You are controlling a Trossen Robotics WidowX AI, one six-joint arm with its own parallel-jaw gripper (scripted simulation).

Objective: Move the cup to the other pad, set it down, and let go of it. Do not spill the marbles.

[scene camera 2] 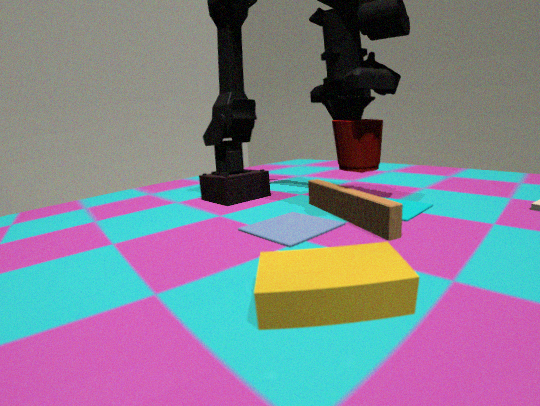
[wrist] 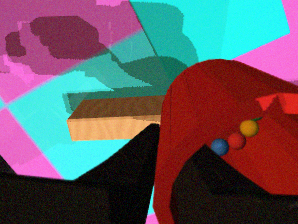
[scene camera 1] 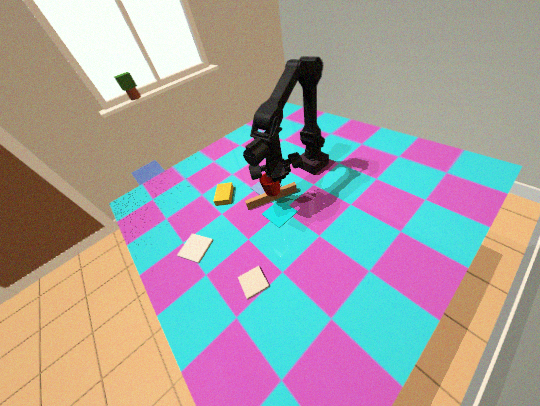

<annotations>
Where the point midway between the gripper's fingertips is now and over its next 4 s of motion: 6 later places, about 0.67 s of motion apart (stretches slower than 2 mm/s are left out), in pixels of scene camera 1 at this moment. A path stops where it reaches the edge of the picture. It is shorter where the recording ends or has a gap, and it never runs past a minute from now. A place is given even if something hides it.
The gripper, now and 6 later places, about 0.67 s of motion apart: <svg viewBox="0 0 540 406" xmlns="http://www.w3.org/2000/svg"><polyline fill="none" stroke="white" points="278,183 283,190 284,195 284,201 285,203 285,198 284,194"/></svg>
</annotations>
